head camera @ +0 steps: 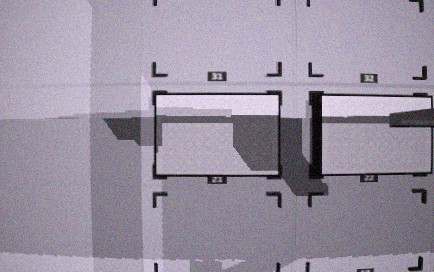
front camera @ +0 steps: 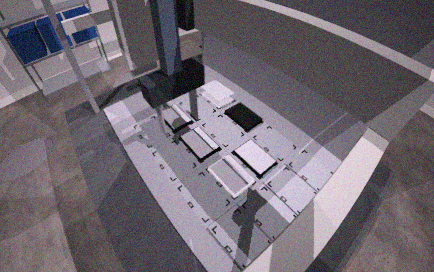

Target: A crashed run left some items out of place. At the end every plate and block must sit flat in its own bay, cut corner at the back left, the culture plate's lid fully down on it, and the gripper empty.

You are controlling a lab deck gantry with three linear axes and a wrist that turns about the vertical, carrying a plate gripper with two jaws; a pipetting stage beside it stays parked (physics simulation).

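Places are measured from the robot's base along level axes (x ahead, y left, z up), in metres.
Where they show: gripper, between the fingertips: [head camera: 413,203] [front camera: 180,125]; robot's base, origin of its link: [front camera: 134,126].
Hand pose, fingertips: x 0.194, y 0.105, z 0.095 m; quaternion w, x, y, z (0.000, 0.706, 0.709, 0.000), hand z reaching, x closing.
Note:
Each offset is from my fingertips to the top centre of the thing.
My gripper [front camera: 178,124] is open, its two jaws wide apart and empty, above the dark-edged plate @[dz -0.081, dx -0.130, dy +0.045 m] [front camera: 176,120] [head camera: 200,150] in bay 21. That plate looks flat inside its corner marks. A second dark-edged plate @[dz -0.081, dx +0.034, dy +0.045 m] [front camera: 197,143] [head camera: 370,150] lies in bay 22. A white-rimmed plate @[dz -0.081, dx +0.198, dy +0.045 m] [front camera: 227,176] lies nearer the front in the front view. A white-topped plate with a dark base @[dz -0.081, dx +0.198, dy +0.152 m] [front camera: 255,156] lies beside it. A black block @[dz -0.078, dx +0.034, dy +0.259 m] [front camera: 243,116] lies farther back, and a white item @[dz -0.053, dx -0.130, dy +0.259 m] [front camera: 217,91] lies behind it; its exact seating is unclear. The jaws do not show in the head view.
A blue-grey post [front camera: 167,40] carries the gripper, with a grey column [front camera: 132,40] behind it. A pale raised edge [front camera: 345,182] bounds the deck at right. Blue bins [front camera: 30,42] stand at the far left. A dark wedge [head camera: 417,119] crosses the head view's right edge.

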